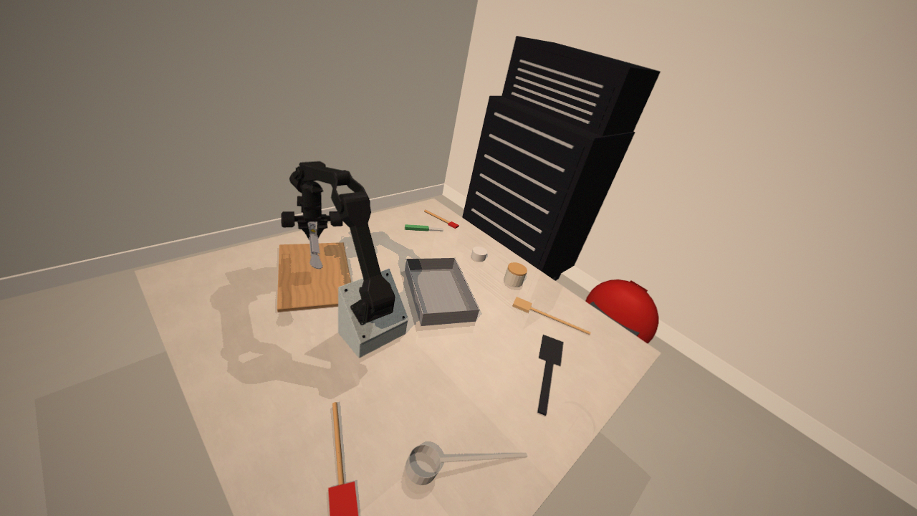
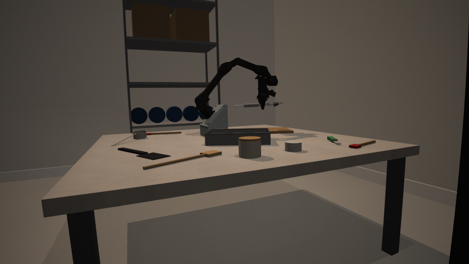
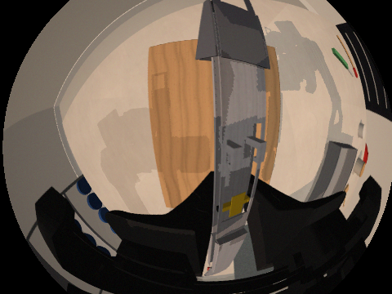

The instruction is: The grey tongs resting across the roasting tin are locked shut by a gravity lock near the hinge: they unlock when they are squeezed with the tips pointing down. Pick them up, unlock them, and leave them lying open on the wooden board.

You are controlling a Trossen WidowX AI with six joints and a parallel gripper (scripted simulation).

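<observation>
The wooden board lies 14 cm below my gripper tip. The rest, counted from my gripper tip: green-handled tool 58 cm ahead, 2 cm to the right, 14 cm below; then white cylinder 61 cm ahead, 31 cm to the right, 13 cm below; then roasting tin 28 cm ahead, 36 cm to the right, 12 cm below.
</observation>
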